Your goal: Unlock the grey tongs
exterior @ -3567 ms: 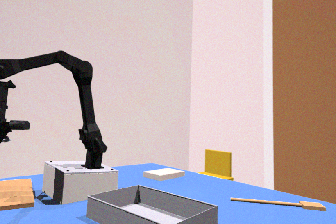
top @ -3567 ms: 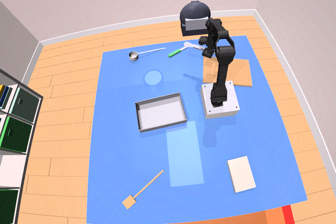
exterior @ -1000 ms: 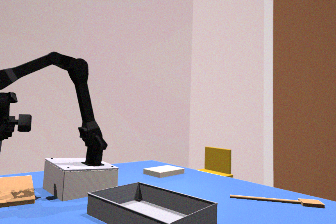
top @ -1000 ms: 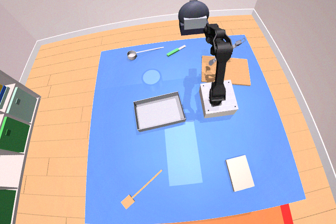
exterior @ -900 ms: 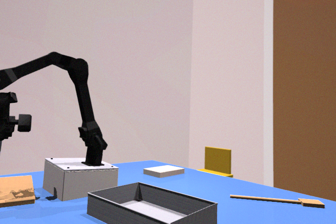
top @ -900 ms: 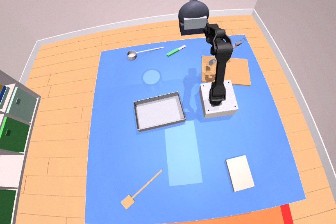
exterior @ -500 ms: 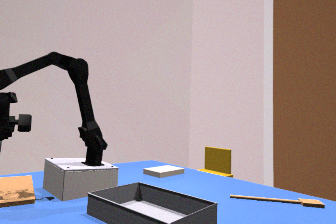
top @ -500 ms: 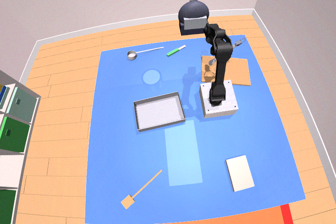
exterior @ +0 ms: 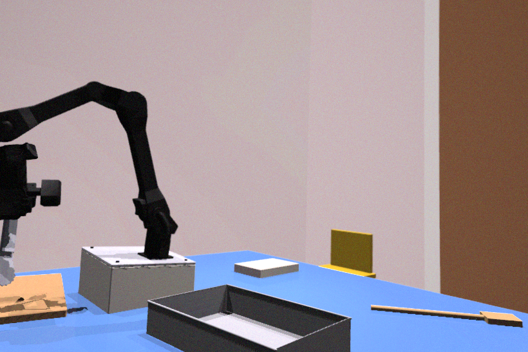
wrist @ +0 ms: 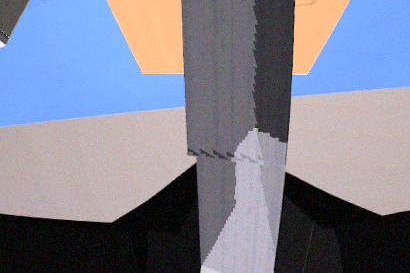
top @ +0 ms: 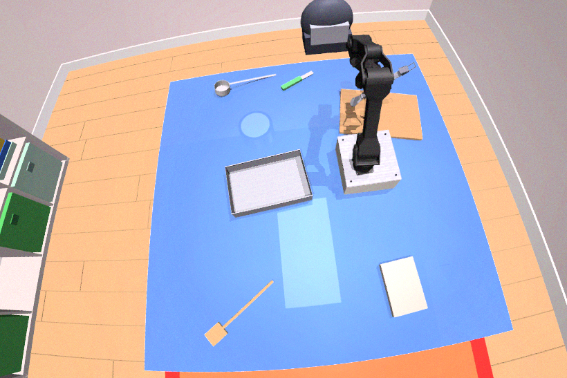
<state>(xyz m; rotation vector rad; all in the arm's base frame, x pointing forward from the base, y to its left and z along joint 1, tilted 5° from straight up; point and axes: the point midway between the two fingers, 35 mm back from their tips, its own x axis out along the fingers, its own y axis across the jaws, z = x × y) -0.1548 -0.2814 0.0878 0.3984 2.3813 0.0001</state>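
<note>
Now: gripper tip 180 mm above the wooden board. The rest, counted from my gripper tip: white block (120 mm ahead, 700 mm to the left, 170 mm below); then roasting tin (530 mm ahead, 250 mm to the left, 160 mm below); then green-handled tool (320 mm ahead, 270 mm to the right, 180 mm below).
</note>
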